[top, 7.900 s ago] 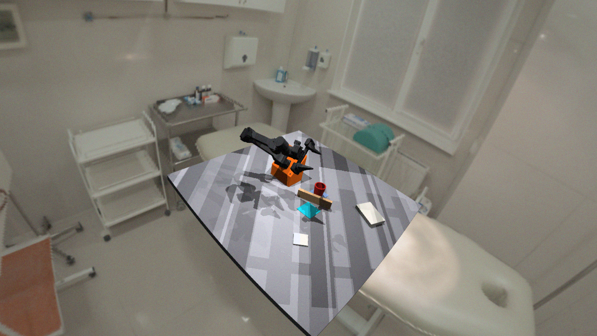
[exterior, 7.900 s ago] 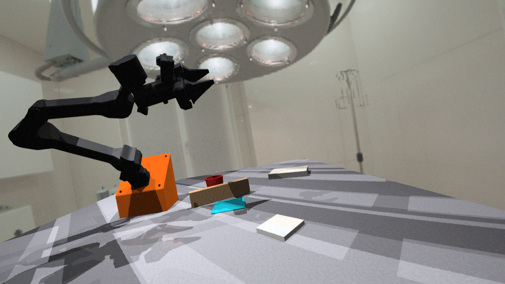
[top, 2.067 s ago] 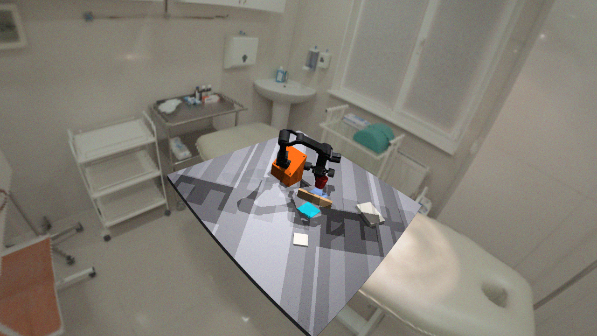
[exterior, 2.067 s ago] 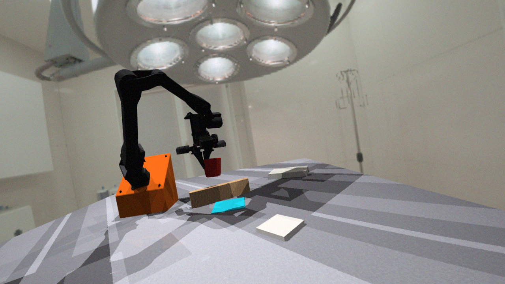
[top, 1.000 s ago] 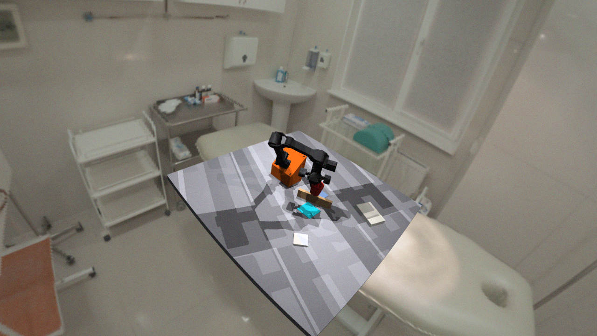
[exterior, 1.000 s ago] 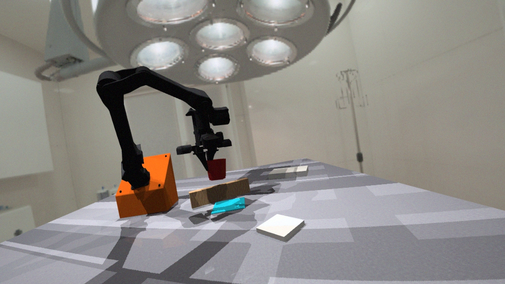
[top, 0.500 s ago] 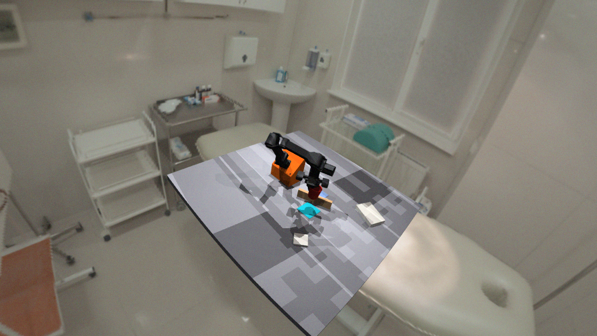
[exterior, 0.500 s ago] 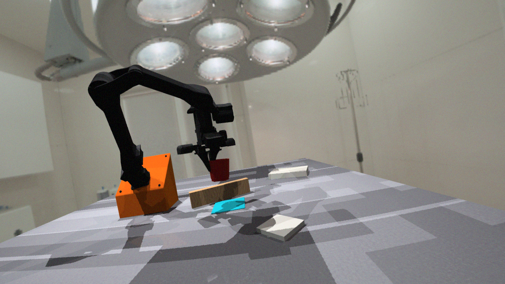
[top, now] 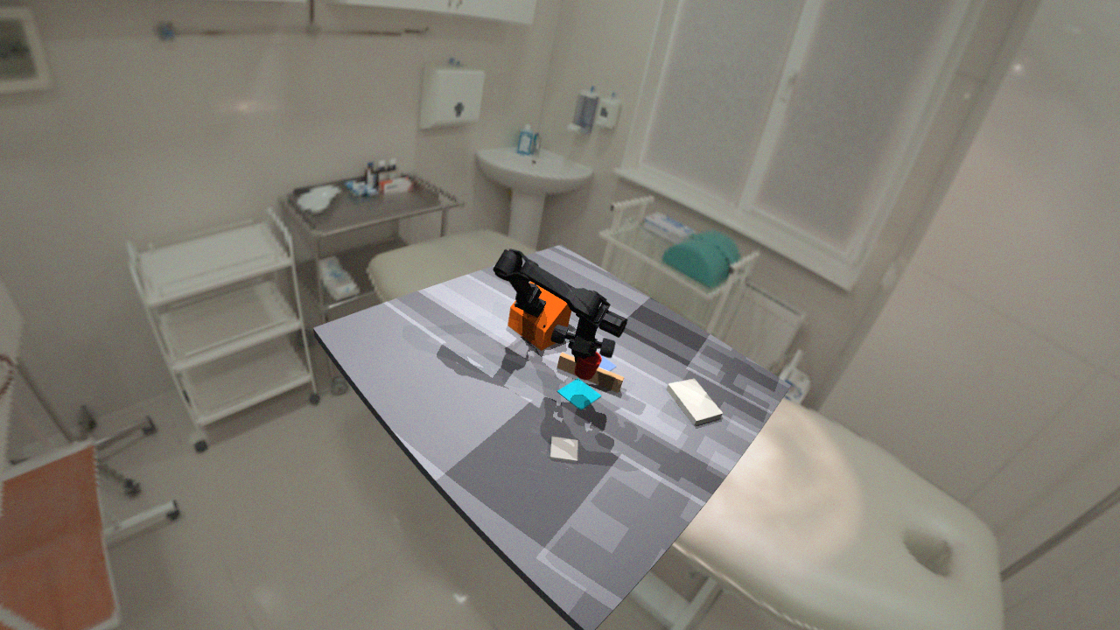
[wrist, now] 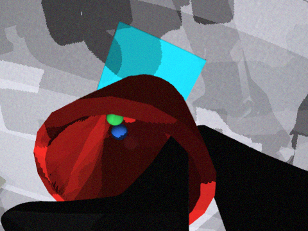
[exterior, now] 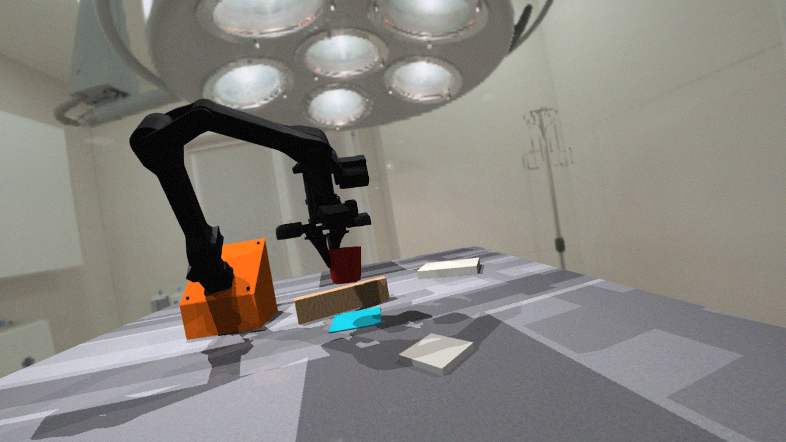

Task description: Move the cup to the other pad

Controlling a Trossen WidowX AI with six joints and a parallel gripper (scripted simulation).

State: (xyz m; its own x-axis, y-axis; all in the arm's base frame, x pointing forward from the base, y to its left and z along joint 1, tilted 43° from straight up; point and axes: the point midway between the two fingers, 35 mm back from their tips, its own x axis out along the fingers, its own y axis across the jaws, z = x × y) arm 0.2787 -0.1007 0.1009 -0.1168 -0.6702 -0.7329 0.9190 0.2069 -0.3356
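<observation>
Now: gripper tip 4 cm short of the green marble, 3 cm above it and 1 cm to the right of it. Also, from my gripper tip: cyan pad 13 cm below, 3 cm ahead, 1 cm to the left; then dark red cup 3 cm ahead, 1 cm to the left; then blue marble 4 cm ahead, 3 cm below, 2 cm to the left.
</observation>
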